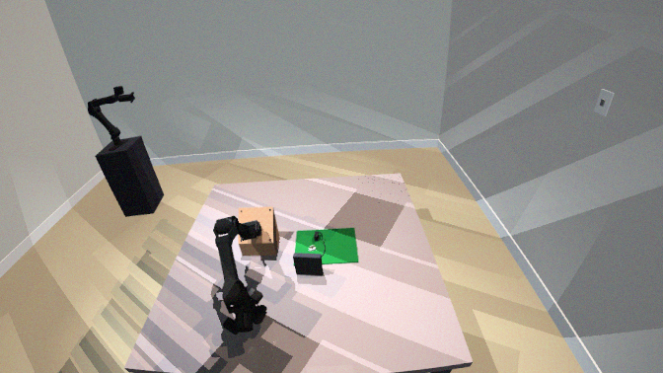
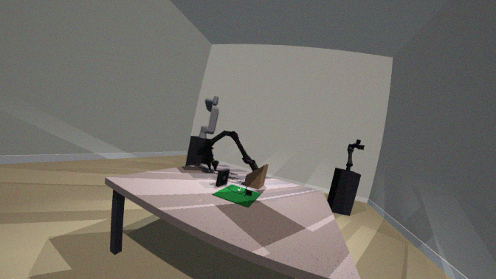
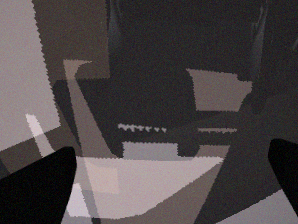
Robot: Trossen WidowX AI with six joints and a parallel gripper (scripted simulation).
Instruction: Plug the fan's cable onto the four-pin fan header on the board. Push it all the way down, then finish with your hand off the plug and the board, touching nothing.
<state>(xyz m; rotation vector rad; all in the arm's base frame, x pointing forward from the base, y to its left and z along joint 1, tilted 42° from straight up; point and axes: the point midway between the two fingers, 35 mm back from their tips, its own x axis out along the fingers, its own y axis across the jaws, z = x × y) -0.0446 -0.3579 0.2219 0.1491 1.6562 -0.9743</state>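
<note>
My gripper tip is now 43 cm to the right of the black fan plug and 34 cm short of it. Also, from my gripper tip: white four-pin fan header 35 cm to the left, 31 cm ahead, 2 cm below; then green board 38 cm ahead, 37 cm to the left, 3 cm below; then black fan 29 cm ahead, 21 cm to the left, 4 cm above.
</note>
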